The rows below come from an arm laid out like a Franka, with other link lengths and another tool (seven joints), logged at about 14 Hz.
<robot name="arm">
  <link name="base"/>
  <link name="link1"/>
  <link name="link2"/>
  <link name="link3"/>
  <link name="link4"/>
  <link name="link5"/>
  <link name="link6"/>
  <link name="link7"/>
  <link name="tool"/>
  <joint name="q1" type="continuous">
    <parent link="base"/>
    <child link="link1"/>
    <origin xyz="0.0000 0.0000 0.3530" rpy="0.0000 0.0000 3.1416"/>
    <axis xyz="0 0 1"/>
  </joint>
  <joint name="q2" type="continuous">
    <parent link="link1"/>
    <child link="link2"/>
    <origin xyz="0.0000 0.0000 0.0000" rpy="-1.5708 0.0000 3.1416"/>
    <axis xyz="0 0 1"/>
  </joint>
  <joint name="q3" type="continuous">
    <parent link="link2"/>
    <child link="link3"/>
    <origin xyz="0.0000 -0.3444 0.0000" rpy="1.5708 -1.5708 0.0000"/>
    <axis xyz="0 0 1"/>
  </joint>
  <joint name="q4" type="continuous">
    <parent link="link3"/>
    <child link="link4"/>
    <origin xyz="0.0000 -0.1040 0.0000" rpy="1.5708 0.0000 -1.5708"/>
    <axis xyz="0 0 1"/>
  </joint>
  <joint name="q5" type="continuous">
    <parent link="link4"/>
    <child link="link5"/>
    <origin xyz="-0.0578 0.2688 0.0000" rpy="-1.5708 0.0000 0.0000"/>
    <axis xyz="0 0 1"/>
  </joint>
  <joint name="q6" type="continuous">
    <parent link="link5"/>
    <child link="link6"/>
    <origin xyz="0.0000 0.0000 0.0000" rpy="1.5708 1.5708 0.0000"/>
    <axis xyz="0 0 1"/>
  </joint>
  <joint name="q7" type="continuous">
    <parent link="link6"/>
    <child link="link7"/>
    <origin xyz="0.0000 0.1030 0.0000" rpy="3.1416 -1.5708 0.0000"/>
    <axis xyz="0 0 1"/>
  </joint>
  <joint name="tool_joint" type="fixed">
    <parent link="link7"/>
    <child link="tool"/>
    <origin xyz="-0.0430 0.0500 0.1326" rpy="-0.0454 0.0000 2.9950"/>
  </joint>
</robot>
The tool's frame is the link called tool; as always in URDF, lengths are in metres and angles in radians. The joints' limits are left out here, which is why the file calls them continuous.
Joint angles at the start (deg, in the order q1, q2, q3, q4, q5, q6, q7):
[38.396 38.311 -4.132 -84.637 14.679 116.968 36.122]
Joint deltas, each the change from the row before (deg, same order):
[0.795 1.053 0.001 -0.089 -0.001 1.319 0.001]
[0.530 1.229 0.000 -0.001 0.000 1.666 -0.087]
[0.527 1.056 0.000 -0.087 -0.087 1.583 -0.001]
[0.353 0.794 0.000 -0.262 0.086 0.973 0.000]
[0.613 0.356 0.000 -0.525 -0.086 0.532 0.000]
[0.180 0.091 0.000 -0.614 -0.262 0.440 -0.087]
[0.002 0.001 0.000 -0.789 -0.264 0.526 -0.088]
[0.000 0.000 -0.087 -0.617 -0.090 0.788 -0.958]
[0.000 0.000 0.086 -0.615 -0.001 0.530 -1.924]
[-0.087 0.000 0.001 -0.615 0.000 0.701 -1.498]
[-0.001 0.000 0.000 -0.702 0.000 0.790 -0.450]
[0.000 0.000 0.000 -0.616 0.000 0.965 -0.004]
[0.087 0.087 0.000 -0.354 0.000 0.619 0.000]
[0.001 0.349 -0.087 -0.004 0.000 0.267 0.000]
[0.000 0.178 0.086 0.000 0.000 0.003 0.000]
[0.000 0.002 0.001 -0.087 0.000 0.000 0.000]
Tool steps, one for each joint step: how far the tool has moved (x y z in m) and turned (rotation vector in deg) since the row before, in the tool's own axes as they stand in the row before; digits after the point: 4 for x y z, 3 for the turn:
[0.0062 -0.0022 0.0117 -0.205 -0.188 -0.574]
[0.0042 0.0006 0.0122 -0.476 -0.048 -0.388]
[0.0039 -0.0002 0.0110 -0.504 -0.097 -0.365]
[0.0018 -0.0009 0.0095 0.023 -0.172 -0.118]
[0.0031 -0.0048 0.0074 0.240 -0.410 -0.497]
[-0.0006 -0.0021 0.0045 0.081 -0.413 -0.284]
[-0.0024 -0.0012 0.0041 0.062 -0.397 -0.094]
[-0.0026 -0.0004 0.0025 -0.283 -0.054 -0.822]
[-0.0024 -0.0028 0.0028 0.064 0.015 -1.871]
[-0.0032 -0.0010 0.0024 -0.137 0.035 -1.292]
[-0.0018 -0.0009 0.0029 -0.139 -0.036 -0.315]
[-0.0011 0.0001 0.0022 -0.374 0.053 0.117]
[0.0000 -0.0004 0.0022 -0.197 -0.003 -0.006]
[-0.0010 0.0009 0.0034 0.001 -0.141 0.110]
[0.0003 -0.0005 0.0020 0.181 -0.058 -0.043]
[-0.0003 -0.0003 0.0005 0.075 -0.046 0.014]

